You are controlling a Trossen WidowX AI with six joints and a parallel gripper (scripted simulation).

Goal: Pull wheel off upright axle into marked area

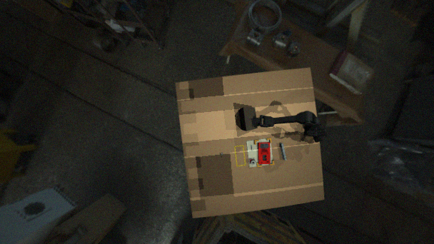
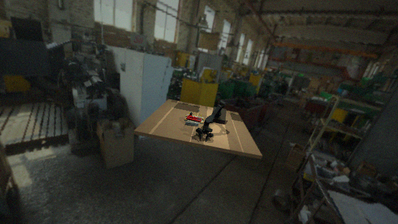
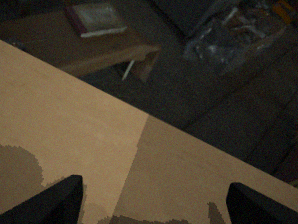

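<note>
The grey bar lies 340 mm to the right of my gripper tip and 140 mm ahead of it. Also, from my gripper tip: tiny light object (900 mm to the right, 60 mm ahead, 10 mm below).
</note>
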